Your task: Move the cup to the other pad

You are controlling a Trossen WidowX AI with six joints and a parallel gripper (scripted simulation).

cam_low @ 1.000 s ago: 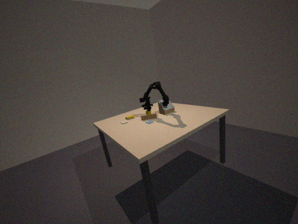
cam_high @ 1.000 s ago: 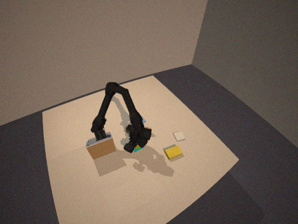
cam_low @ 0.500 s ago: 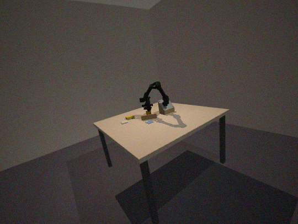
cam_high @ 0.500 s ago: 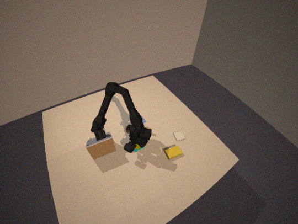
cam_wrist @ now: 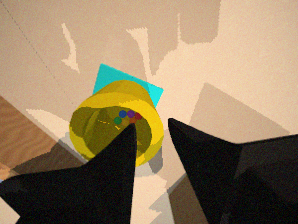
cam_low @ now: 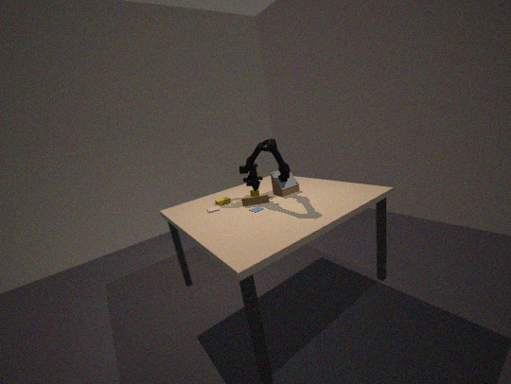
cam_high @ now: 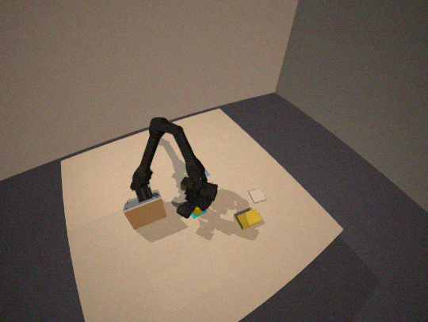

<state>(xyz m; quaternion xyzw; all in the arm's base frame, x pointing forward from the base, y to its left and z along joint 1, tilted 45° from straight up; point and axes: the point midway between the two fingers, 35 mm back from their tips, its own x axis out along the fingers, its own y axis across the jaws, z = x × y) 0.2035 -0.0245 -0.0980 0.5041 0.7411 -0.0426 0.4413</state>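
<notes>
Right now the yellow cup is 2 cm below my gripper tip, 2 cm ahead of it and 1 cm to the left of it. Also, from my gripper tip: cyan pad: 6 cm below, 3 cm ahead, 2 cm to the left; wooden bar: 13 cm to the left, 8 cm ahead, 4 cm below; light blue pad: 24 cm to the left, 13 cm ahead, 6 cm below.
</notes>
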